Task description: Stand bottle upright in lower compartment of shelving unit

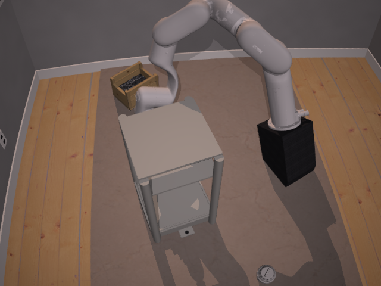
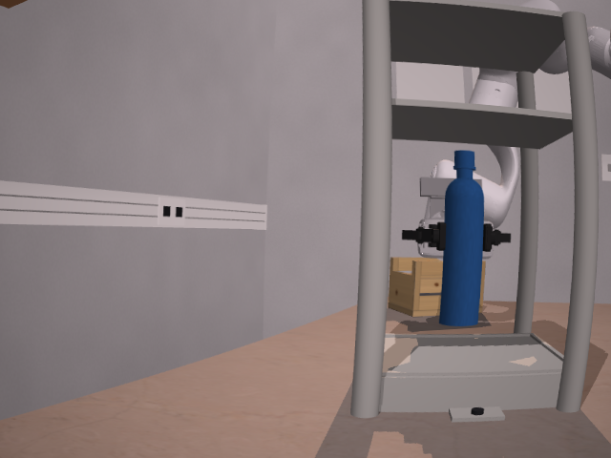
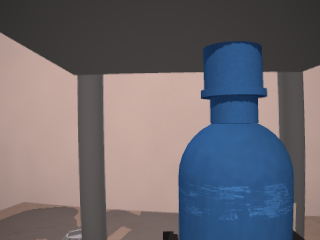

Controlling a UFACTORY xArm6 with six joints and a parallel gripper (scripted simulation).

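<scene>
Right now my hand is 2 cm past the grey shelving unit, 6 cm to the right of it and 3 cm below it. From my hand the other things lie so: wooden crate (13 cm ahead, 51 cm to the right, 11 cm below); round dial (30 cm behind, 36 cm to the left, 15 cm below).
</scene>
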